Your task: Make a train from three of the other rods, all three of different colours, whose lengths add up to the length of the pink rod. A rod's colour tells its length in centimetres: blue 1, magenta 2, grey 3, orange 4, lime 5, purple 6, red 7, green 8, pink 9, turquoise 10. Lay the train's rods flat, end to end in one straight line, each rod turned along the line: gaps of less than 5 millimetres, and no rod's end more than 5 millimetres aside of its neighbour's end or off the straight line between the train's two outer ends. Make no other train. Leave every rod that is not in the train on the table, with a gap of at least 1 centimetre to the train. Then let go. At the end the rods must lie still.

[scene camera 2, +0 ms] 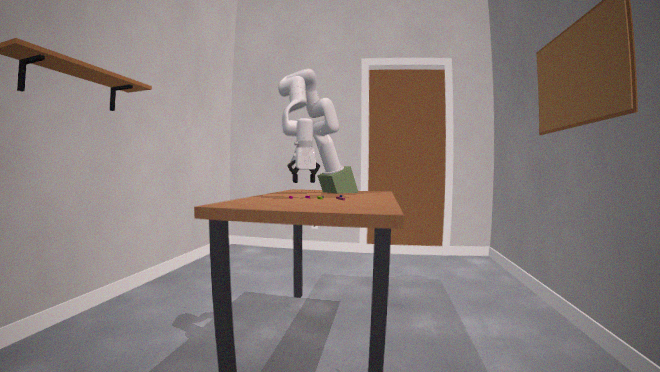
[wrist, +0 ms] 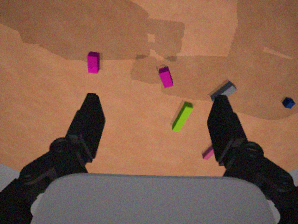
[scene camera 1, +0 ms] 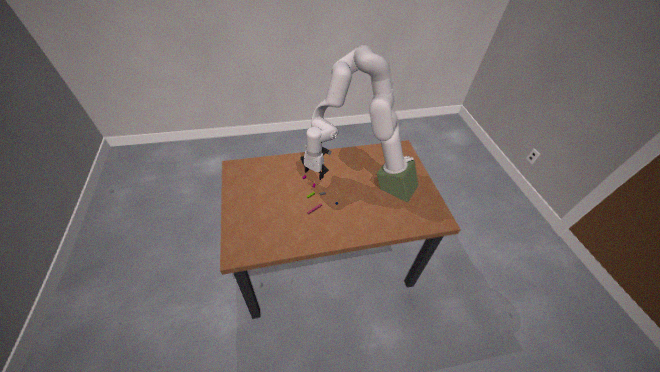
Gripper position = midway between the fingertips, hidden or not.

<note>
I see my gripper [scene camera 2: 304, 182].
My gripper shows as well in the wrist view [wrist: 156, 107].
</note>
